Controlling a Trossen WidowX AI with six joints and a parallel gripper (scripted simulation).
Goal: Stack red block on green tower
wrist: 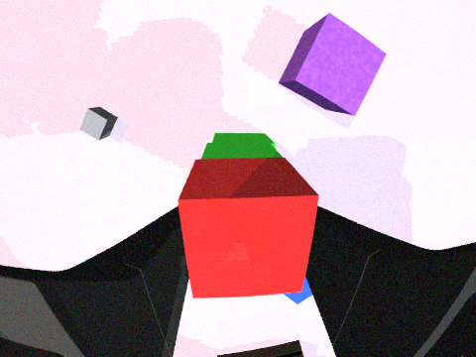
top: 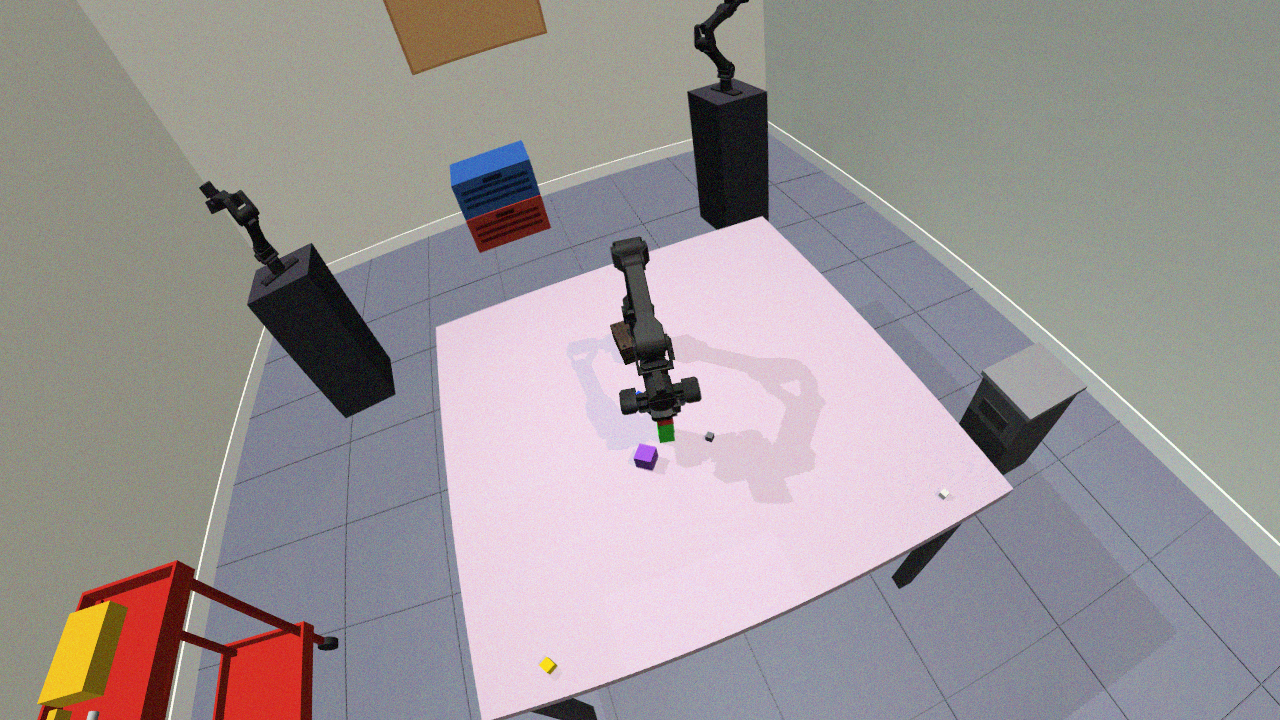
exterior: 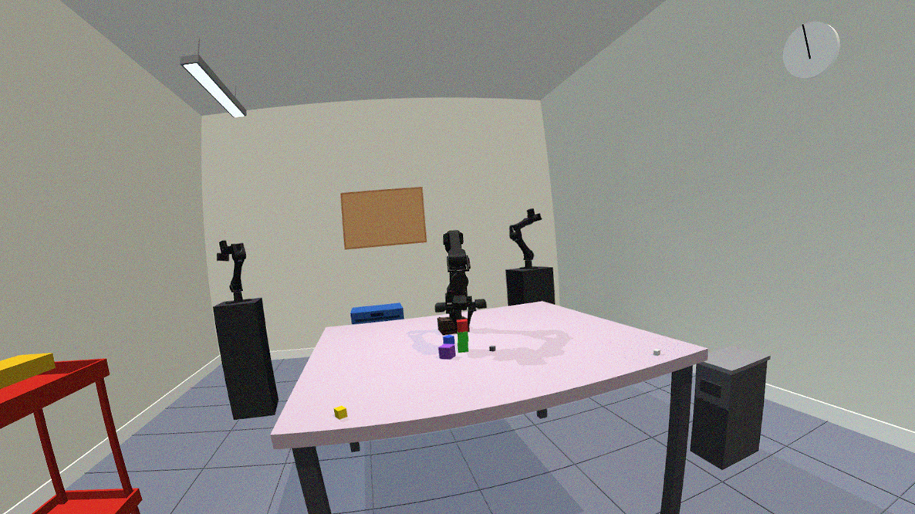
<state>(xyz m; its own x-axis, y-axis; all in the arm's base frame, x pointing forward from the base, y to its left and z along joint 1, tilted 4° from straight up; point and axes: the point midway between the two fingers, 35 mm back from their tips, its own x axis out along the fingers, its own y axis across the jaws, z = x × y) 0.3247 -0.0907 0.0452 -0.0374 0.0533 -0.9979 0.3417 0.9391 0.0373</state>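
Right now my gripper tip is 1 cm below the red block. From my gripper tip the other things lie so: blue block: 13 cm behind, 7 cm below, 2 cm to the right; purple block: 8 cm to the right, 7 cm below, 4 cm ahead; small grey cube: 9 cm to the left, 8 cm below, 6 cm ahead.
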